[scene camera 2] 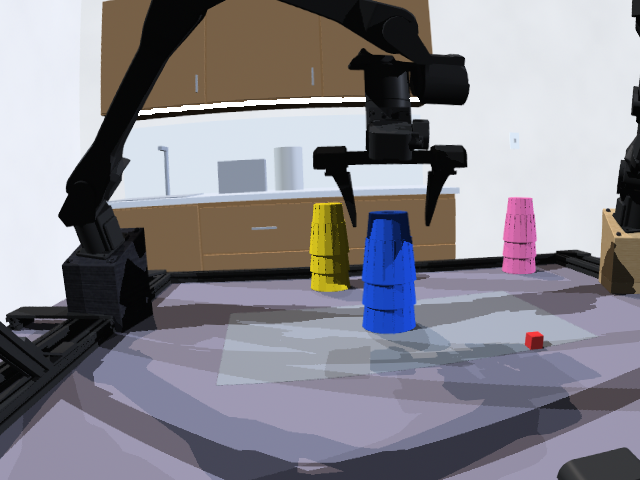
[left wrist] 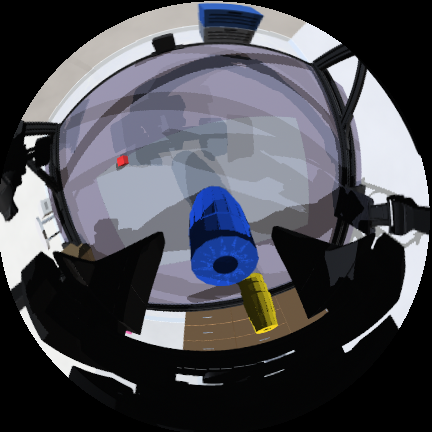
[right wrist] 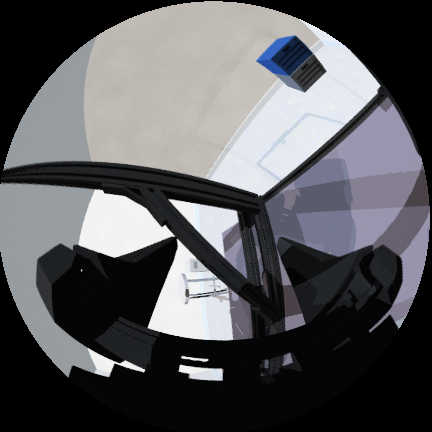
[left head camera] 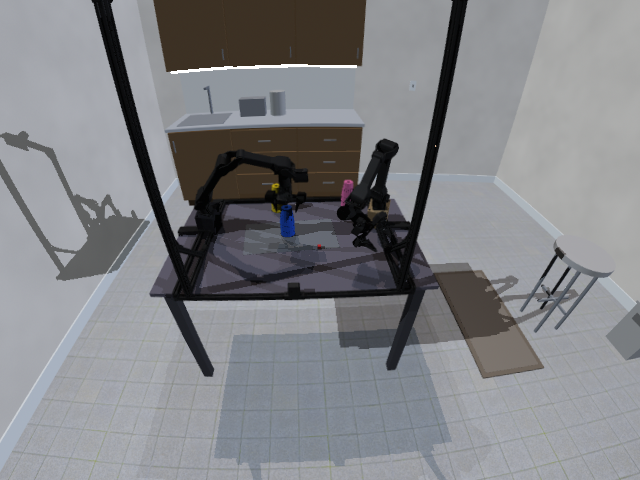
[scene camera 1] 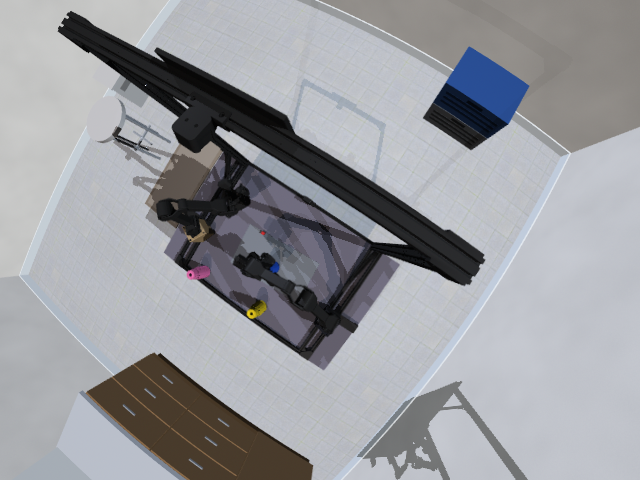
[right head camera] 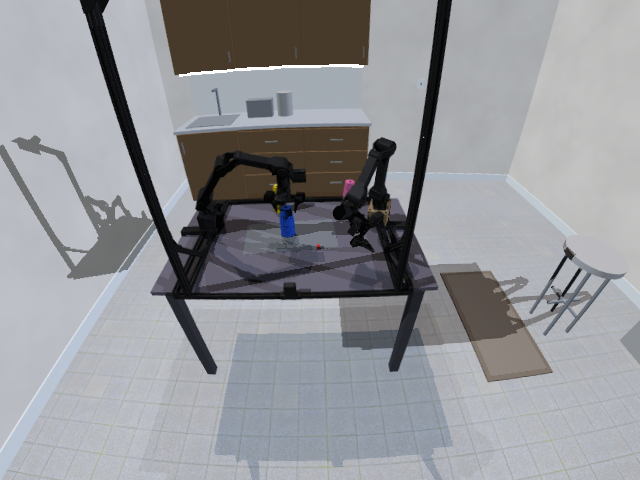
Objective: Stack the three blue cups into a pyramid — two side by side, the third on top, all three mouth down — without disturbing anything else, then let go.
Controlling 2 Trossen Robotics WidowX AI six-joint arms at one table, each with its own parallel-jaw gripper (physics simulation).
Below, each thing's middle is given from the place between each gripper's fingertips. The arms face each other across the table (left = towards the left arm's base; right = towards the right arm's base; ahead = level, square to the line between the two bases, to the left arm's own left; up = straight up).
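Relative to the pale mat [scene camera 2: 291,345], my right hand is 15 cm above it, 29 cm short of it and 38 cm to the right of it.
Pale mat relative to my left hand: 140 mm below it, 10 mm to the right of it.
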